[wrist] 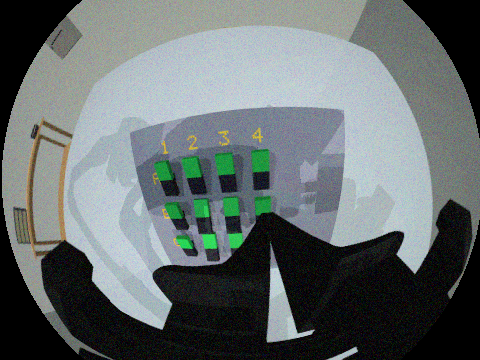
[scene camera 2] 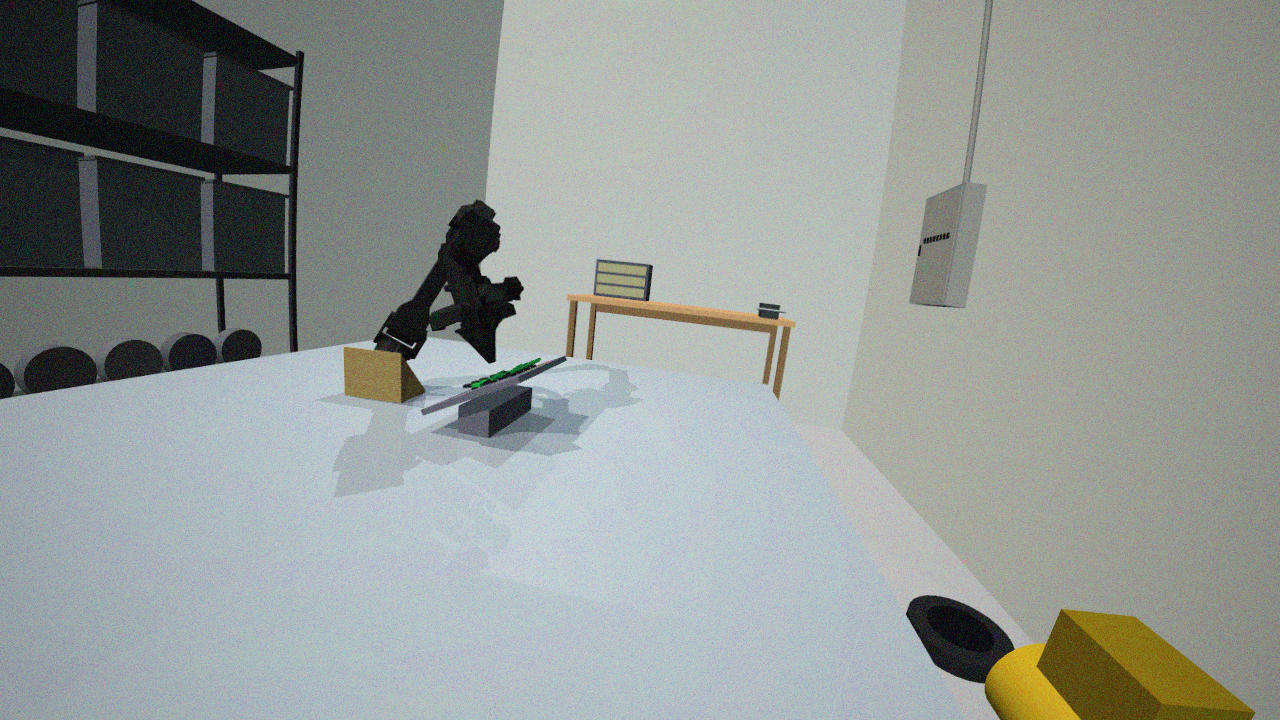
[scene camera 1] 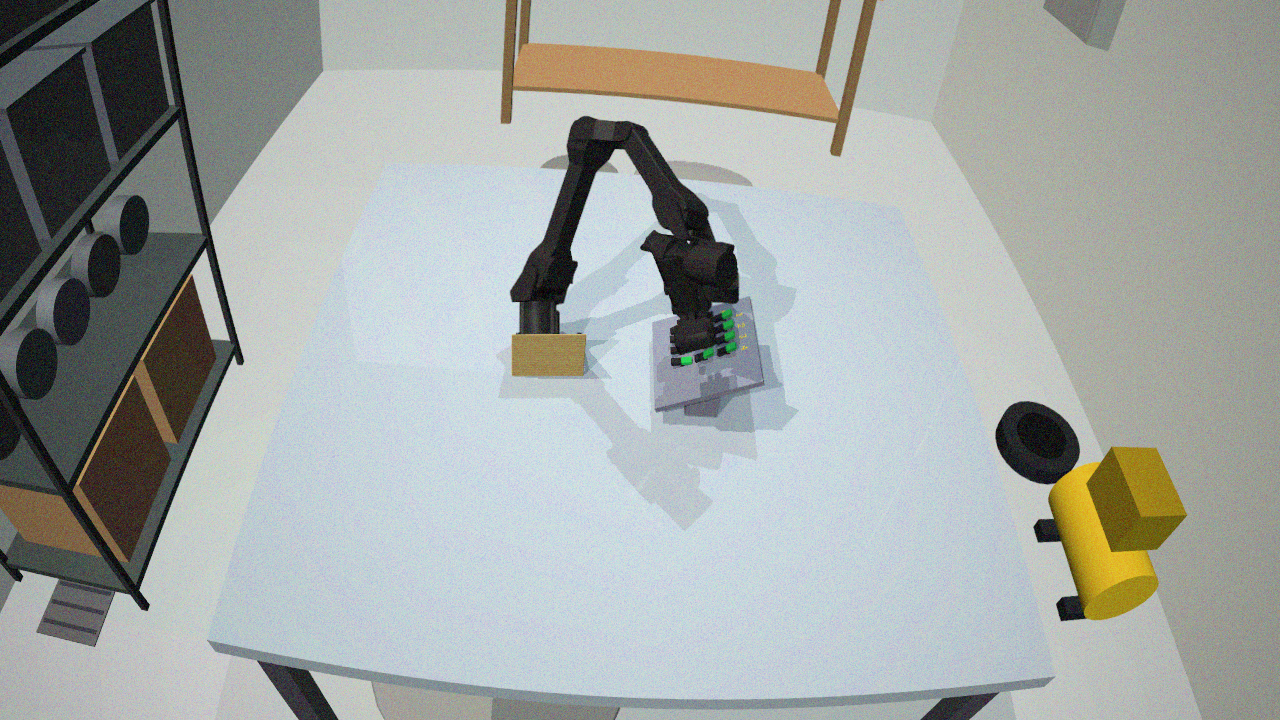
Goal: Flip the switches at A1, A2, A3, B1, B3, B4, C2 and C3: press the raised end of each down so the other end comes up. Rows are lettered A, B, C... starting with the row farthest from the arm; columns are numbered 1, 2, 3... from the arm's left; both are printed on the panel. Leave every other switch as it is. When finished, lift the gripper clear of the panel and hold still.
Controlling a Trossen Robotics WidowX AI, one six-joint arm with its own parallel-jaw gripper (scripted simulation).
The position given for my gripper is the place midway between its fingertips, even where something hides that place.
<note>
My gripper (scene camera 2: 492, 362) is shut, with nothing in its grasp.
My gripper is seen too in the wrist view (wrist: 267, 218) and in scene camera 1 (scene camera 1: 705, 343).
</note>
